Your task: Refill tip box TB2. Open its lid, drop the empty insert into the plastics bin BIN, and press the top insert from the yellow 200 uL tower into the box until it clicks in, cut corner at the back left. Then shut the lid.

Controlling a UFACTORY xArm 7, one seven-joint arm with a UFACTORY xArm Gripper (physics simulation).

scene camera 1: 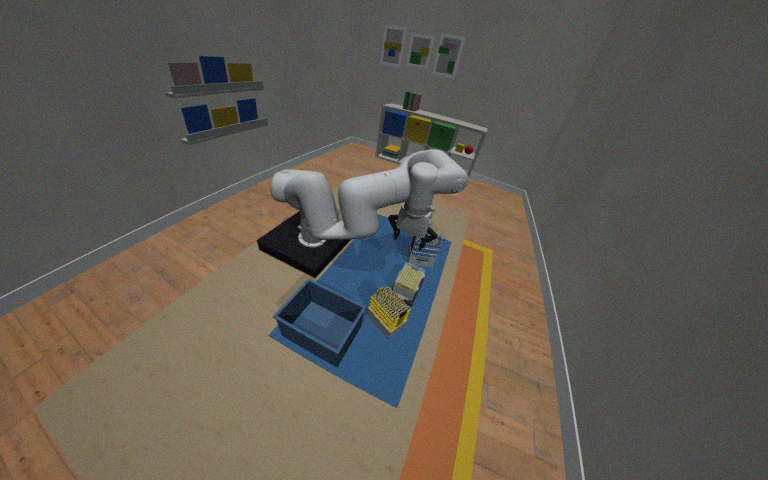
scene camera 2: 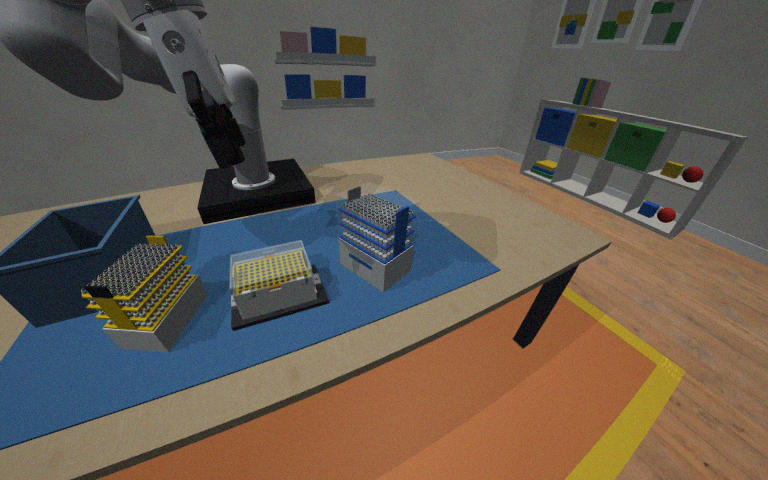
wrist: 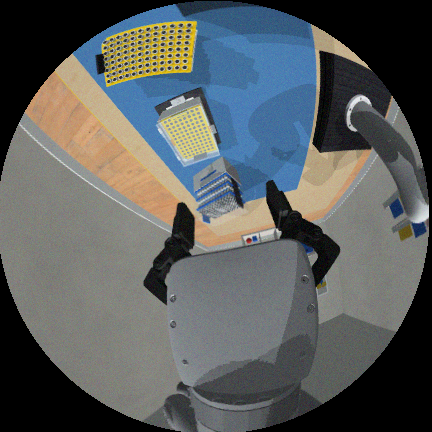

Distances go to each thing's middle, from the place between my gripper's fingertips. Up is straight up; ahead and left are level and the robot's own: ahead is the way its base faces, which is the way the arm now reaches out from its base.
Now: hand 80 mm past the blue bin [scene camera 2: 64, 251], 330 mm to the left of it and 180 mm above it.
